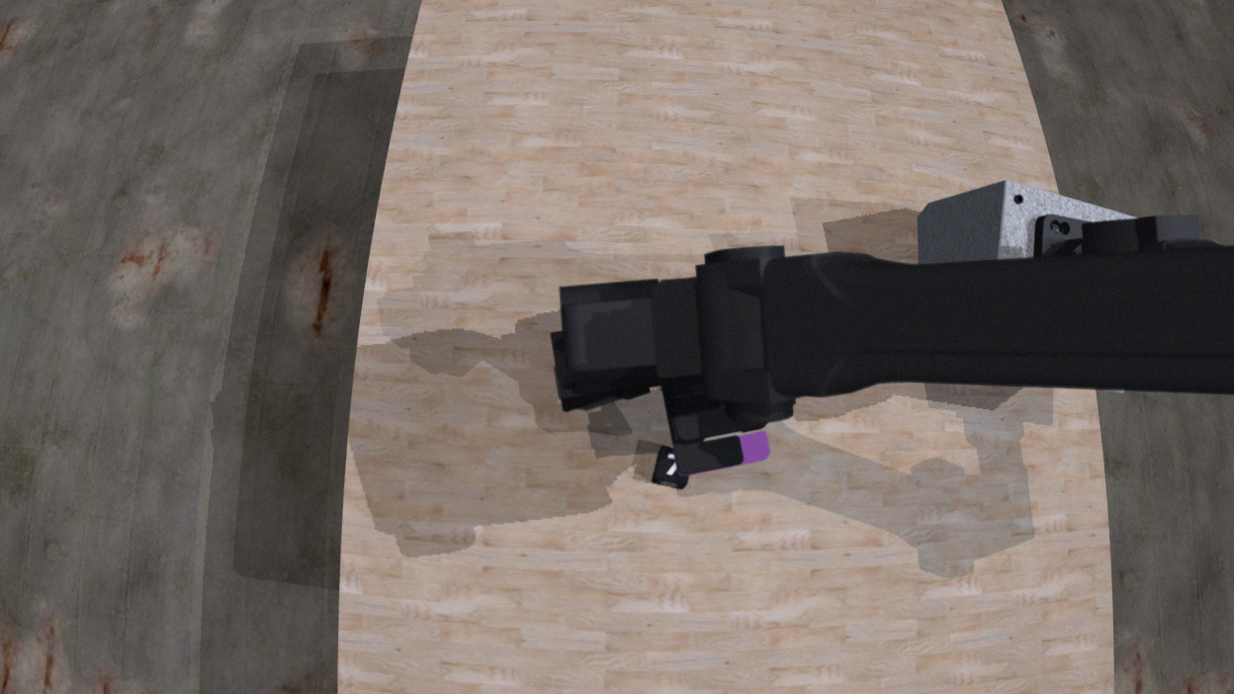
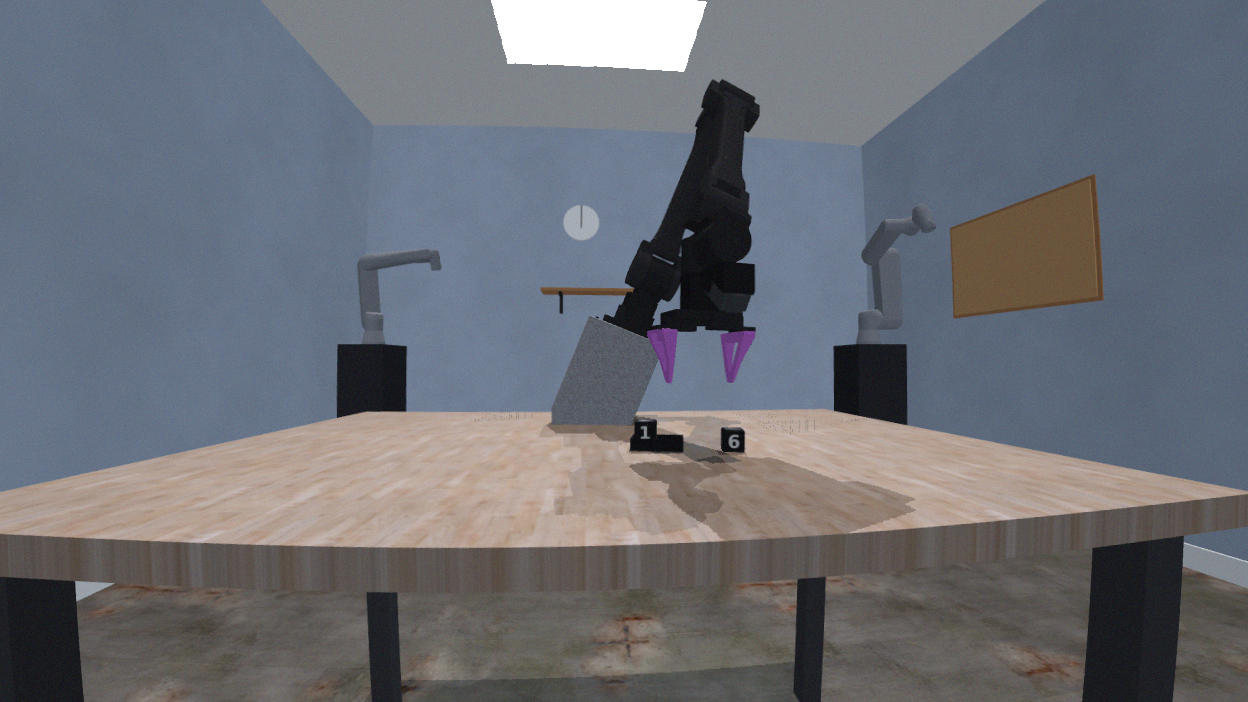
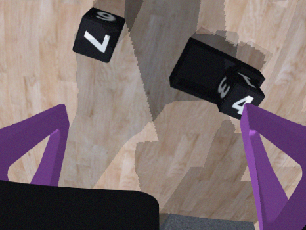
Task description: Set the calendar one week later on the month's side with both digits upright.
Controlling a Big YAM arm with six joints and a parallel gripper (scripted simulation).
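Right now my hand is 1 cm short of the black cube, 4 cm to the right of it and 9 cm above it. The rest, counted from my hand: black tray (1 cm behind, 6 cm to the right, 9 cm below).
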